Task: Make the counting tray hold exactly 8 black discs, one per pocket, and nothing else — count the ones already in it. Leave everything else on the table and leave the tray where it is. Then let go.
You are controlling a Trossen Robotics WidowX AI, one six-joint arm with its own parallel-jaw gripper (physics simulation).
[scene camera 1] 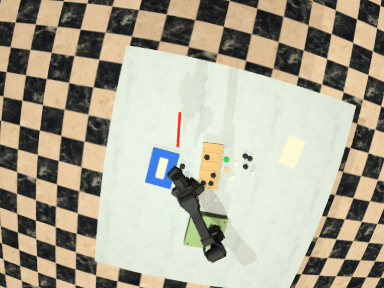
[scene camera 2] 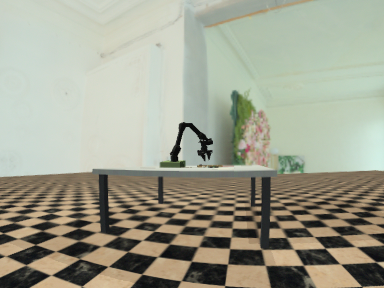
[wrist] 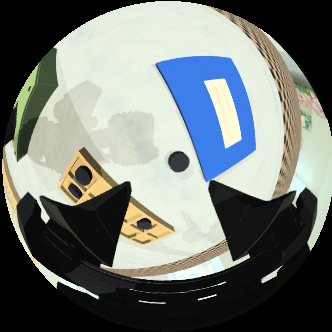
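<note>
The orange counting tray [scene camera 1: 213,149] [wrist: 162,233] has several black discs in pockets: one disc [scene camera 1: 206,157] toward its far end, the others near the end by the arm's base. A loose black disc [scene camera 1: 182,166] [wrist: 178,161] lies flat on the table between the tray and a blue pad. Three more black discs, one of them here [scene camera 1: 245,166], lie loose right of the tray. My gripper [scene camera 1: 188,179] [scene camera 2: 206,159] [wrist: 170,185] is open and empty, raised above the table near the disc beside the pad. Its fingers hide part of the tray in the wrist view.
The blue pad [scene camera 1: 152,175] [wrist: 187,100] bears a cream label [scene camera 1: 161,168] [wrist: 223,112]. A red strip [scene camera 1: 179,130] lies beyond it. A green disc [scene camera 1: 226,159], a tan disc [scene camera 1: 226,169] and small white pieces lie right of the tray. A cream card [scene camera 1: 292,151] lies farther right. The arm's green base [scene camera 1: 194,233] [scene camera 2: 172,164] is nearby.
</note>
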